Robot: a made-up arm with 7 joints. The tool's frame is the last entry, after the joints. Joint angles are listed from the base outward.
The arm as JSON. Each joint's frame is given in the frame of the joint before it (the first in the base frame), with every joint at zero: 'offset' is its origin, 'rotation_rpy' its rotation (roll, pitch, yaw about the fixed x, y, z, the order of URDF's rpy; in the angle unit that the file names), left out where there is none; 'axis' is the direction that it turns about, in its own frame. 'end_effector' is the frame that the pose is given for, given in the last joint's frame.
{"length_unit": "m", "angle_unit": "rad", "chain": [
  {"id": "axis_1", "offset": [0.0, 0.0, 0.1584], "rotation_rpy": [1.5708, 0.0, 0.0], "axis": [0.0, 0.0, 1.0]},
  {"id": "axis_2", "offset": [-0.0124, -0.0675, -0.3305], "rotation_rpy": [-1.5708, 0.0, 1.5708], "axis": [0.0, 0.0, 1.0]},
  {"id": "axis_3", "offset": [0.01, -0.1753, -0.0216], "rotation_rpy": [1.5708, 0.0, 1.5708], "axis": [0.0, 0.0, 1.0]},
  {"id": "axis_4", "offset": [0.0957, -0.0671, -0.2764], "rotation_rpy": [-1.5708, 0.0, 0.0], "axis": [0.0, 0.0, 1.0]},
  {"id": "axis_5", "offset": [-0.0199, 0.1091, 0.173], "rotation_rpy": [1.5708, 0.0, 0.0], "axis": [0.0, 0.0, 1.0]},
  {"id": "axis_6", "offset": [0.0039, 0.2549, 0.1], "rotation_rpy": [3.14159, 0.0, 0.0], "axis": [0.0, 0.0, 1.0]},
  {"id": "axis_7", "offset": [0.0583, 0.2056, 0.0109], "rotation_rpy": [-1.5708, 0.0, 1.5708], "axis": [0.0, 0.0, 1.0]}
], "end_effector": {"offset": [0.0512, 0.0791, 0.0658], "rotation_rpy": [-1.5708, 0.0, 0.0]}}
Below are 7 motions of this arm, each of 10 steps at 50 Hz.
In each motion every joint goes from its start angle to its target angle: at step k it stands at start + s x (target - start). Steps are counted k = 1, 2, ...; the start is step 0. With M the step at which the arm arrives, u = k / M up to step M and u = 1 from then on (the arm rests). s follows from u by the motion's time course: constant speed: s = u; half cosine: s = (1 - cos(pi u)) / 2; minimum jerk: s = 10 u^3 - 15 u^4 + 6 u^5.
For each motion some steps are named. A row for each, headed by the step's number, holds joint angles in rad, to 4 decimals.
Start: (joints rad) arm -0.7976 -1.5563 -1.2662 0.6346 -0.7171 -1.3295 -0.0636
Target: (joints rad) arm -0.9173 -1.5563 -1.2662 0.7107 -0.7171 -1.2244 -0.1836
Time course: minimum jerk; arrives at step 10
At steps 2, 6, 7, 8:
2: -0.8045 -1.5563 -1.2662 0.6390 -0.7171 -1.3234 -0.0706
6: -0.8793 -1.5563 -1.2662 0.6865 -0.7171 -1.2578 -0.1455
7: -0.8978 -1.5563 -1.2662 0.6983 -0.7171 -1.2415 -0.1640
8: -0.9104 -1.5563 -1.2662 0.7063 -0.7171 -1.2305 -0.1766

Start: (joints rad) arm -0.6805 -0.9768 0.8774 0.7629 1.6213 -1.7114 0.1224
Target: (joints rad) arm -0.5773 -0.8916 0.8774 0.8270 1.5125 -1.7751 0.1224
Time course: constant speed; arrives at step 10
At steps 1, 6, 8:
1: -0.6702 -0.9683 0.8774 0.7693 1.6104 -1.7178 0.1224
6: -0.6186 -0.9257 0.8774 0.8014 1.5560 -1.7496 0.1224
8: -0.5979 -0.9086 0.8774 0.8142 1.5343 -1.7624 0.1224

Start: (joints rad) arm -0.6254 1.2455 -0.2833 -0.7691 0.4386 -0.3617 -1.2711
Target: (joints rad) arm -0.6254 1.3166 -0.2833 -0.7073 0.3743 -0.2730 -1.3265
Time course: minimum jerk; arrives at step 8
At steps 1, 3, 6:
1: -0.6254 1.2466 -0.2833 -0.7681 0.4376 -0.3603 -1.2720
3: -0.6254 1.2651 -0.2833 -0.7521 0.4209 -0.3373 -1.2863
6: -0.6254 1.3092 -0.2833 -0.7137 0.3810 -0.2822 -1.3208

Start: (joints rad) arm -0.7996 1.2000 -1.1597 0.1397 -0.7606 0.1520 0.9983
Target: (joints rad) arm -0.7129 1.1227 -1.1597 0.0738 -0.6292 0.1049 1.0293
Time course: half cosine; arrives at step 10
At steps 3, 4, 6, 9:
3: -0.7817 1.1841 -1.1597 0.1261 -0.7335 0.1423 1.0047
4: -0.7696 1.1733 -1.1597 0.1169 -0.7152 0.1357 1.0090
6: -0.7429 1.1494 -1.1597 0.0966 -0.6746 0.1212 1.0186
9: -0.7150 1.1246 -1.1597 0.0754 -0.6324 0.1061 1.0285

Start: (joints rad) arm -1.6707 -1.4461 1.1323 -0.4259 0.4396 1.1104 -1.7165
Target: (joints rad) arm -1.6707 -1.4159 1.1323 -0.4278 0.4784 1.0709 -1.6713
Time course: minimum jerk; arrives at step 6
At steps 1, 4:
1: -1.6707 -1.4450 1.1323 -0.4260 0.4410 1.1090 -1.7149
4: -1.6707 -1.4222 1.1323 -0.4274 0.4703 1.0792 -1.6808

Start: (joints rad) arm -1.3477 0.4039 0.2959 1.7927 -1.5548 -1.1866 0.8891
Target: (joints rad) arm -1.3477 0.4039 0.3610 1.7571 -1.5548 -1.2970 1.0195
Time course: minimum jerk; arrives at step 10
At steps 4, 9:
4: -1.3477 0.4039 0.3166 1.7814 -1.5548 -1.2216 0.9305
9: -1.3477 0.4039 0.3604 1.7574 -1.5548 -1.2961 1.0184

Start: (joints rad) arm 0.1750 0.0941 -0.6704 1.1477 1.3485 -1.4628 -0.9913
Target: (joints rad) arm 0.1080 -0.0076 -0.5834 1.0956 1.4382 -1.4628 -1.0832
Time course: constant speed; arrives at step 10
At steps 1, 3, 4, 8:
1: 0.1683 0.0839 -0.6617 1.1425 1.3575 -1.4628 -1.0005
3: 0.1549 0.0636 -0.6443 1.1321 1.3754 -1.4628 -1.0189
4: 0.1482 0.0534 -0.6356 1.1269 1.3844 -1.4628 -1.0281
8: 0.1214 0.0127 -0.6008 1.1060 1.4203 -1.4628 -1.0648

